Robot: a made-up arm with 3 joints. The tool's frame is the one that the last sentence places.
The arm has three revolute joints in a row. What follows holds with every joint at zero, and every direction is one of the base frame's. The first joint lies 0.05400 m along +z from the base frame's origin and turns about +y. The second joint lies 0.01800 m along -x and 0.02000 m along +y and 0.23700 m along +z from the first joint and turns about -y. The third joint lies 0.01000 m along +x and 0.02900 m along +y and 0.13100 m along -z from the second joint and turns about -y. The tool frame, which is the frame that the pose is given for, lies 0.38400 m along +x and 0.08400 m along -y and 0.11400 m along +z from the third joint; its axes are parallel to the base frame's.
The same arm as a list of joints. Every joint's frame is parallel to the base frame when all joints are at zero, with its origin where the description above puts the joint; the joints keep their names.
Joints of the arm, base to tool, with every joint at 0 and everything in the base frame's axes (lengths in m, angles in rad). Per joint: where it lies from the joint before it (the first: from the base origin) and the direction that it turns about. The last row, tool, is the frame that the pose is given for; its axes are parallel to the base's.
joint 1: axis +y origin 0 0 0.054
joint 2: axis -y origin -0.018 0.02 0.237
joint 3: axis -y origin 0.01 0.029 -0.131
tool: origin 0.384 -0.084 0.114

